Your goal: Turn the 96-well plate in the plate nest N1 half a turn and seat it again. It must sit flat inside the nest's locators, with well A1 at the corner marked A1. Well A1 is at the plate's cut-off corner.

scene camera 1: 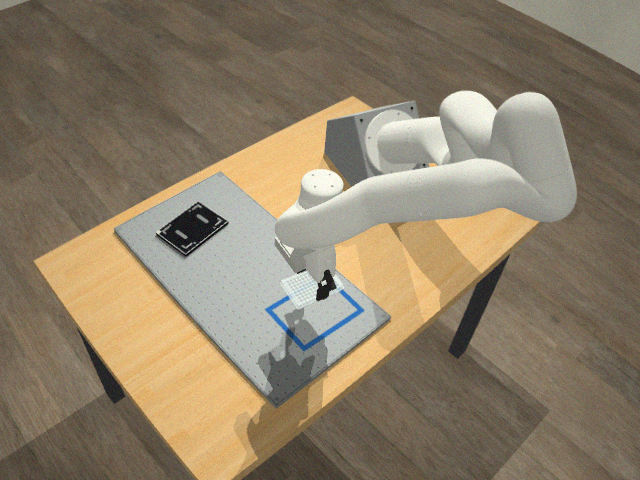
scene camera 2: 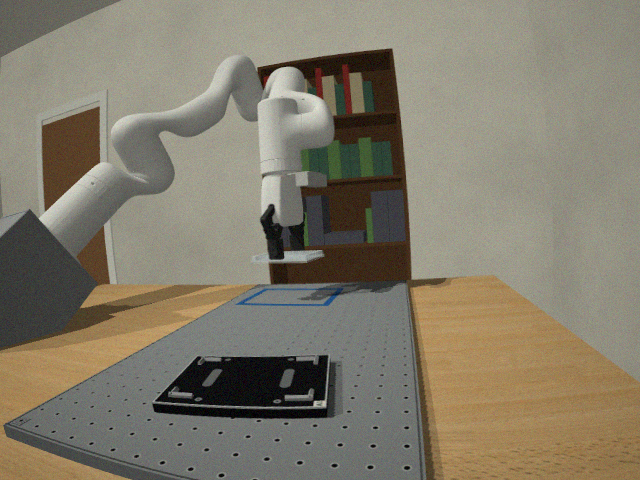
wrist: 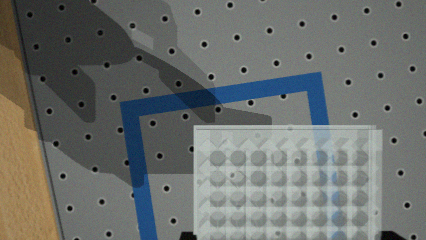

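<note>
A 96-well plate (scene camera 1: 301,288) is visible, and the plate appears in the wrist view (wrist: 349,191) as well. My gripper (scene camera 2: 287,256) is visible too, likewise in scene camera 1 (scene camera 1: 312,284).
</note>
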